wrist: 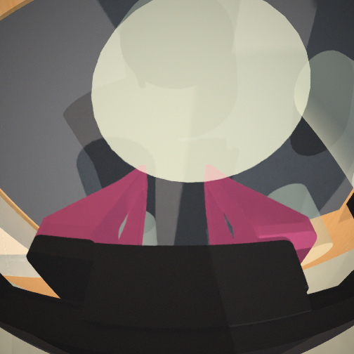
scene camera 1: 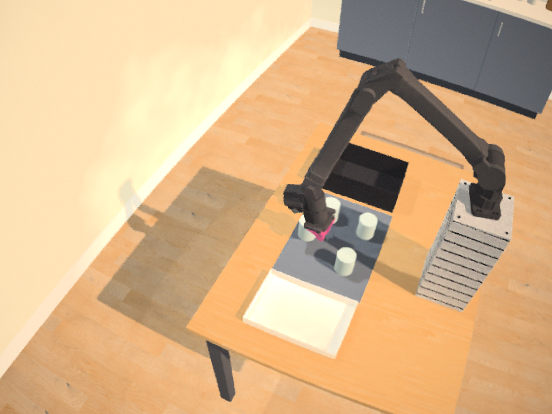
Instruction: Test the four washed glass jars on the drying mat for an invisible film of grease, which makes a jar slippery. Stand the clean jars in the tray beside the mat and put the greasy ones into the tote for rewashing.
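Seen in the pictures: gripper, between the fingertips: (scene camera 1: 323, 236); arm's base, origin of its link: (scene camera 1: 483, 202).
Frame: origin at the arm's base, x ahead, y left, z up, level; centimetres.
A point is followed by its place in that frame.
Four pale jars stand upright on the grey drying mat (scene camera 1: 300, 262) @[x 49.7, y 4.0, z -38.5 cm] (wrist: 40, 100): one at the left (scene camera 1: 302, 231) @[x 51.3, y -5.6, z -34.0 cm], one behind it (scene camera 1: 334, 207) @[x 42.2, y -16.6, z -31.1 cm], one at the right (scene camera 1: 367, 226) @[x 29.8, y -11.0, z -31.4 cm] and one nearer the tray (scene camera 1: 345, 261) @[x 35.4, y 5.5, z -31.1 cm]. My gripper (scene camera 1: 321, 234) @[x 44.0, y -5.6, z -34.7 cm] (wrist: 175, 173) is low over the mat, beside the left jar. Its pink fingers are partly open, with a narrow gap and no jar between them. A jar's big round top (wrist: 200, 90) lies just beyond the fingertips in the wrist view. The cream tray (scene camera 1: 300, 315) @[x 45.7, y 23.7, z -38.6 cm] and the black tote (scene camera 1: 372, 200) @[x 28.7, y -28.3, z -35.8 cm] hold no jar that I can see.
The tray adjoins the mat's near end, and the tote stands at its far end. The arm's grey ribbed pedestal (scene camera 1: 465, 255) @[x 2.0, y 10.2, z -11.9 cm] rises at the right of the wooden table (scene camera 1: 405, 350) @[x 11.7, y 29.2, z -38.7 cm]. A thin strip (scene camera 1: 412, 149) lies behind the tote. Other jars show at the wrist view's right and bottom.
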